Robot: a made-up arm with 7 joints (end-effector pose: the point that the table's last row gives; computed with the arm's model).
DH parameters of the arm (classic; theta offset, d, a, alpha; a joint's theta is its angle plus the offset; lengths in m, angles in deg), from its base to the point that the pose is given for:
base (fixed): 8.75 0 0.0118 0
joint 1: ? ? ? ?
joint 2: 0 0.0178 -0.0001 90
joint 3: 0 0.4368 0.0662 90
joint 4: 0 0.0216 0.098 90
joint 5: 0 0.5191 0.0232 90
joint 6: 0 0.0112 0.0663 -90
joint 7: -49.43 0 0.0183 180
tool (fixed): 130.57 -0.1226 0 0
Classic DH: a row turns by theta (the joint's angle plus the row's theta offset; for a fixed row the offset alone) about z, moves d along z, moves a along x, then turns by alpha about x.
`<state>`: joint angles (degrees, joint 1 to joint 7).
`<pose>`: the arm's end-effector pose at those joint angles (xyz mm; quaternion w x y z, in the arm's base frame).
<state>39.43 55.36 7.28 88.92 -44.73 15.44 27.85</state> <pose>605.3 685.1 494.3 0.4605 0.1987 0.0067 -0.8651</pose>
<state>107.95 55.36 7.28 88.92 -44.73 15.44 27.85</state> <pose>-406.8 804.4 494.3 0.8676 0.1605 0.1174 -0.4557</pose>
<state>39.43 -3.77 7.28 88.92 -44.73 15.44 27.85</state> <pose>458.7 564.6 1371.8 0.3408 0.6468 0.1014 -0.6746</pose>
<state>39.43 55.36 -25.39 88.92 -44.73 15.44 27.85</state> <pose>846.2 354.8 528.6 0.3401 0.2366 -0.2477 -0.8758</pose>
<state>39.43 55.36 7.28 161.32 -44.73 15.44 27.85</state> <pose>745.9 705.7 1276.8 0.2407 0.7153 0.1475 -0.6392</pose>
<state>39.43 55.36 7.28 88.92 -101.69 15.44 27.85</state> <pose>558.4 650.4 456.1 0.7797 0.2807 -0.1553 -0.5377</pose>
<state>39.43 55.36 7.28 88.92 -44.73 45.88 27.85</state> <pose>609.0 618.6 454.1 0.4215 0.0474 -0.2066 -0.8817</pose>
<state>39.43 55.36 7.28 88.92 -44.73 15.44 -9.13</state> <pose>596.5 679.1 489.8 0.7111 0.1905 -0.0567 -0.6744</pose>
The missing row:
joint 1: -8.75 0.7658 0.0242 -90
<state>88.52 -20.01 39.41 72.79 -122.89 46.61 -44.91</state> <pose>-403.6 475.9 1272.0 0.3813 0.6585 -0.5626 0.3234</pose>
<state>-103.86 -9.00 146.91 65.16 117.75 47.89 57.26</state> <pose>564.6 483.1 928.7 0.5778 0.4649 -0.4713 0.4774</pose>
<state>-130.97 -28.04 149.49 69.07 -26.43 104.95 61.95</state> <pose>626.2 134.2 739.2 0.2782 0.1558 0.5679 0.7589</pose>
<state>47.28 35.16 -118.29 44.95 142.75 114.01 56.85</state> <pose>356.9 -402.1 1062.2 0.5062 -0.0157 -0.8475 0.1589</pose>
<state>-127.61 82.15 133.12 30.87 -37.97 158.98 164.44</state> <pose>193.2 -256.1 943.4 0.7908 0.0078 0.4697 0.3924</pose>
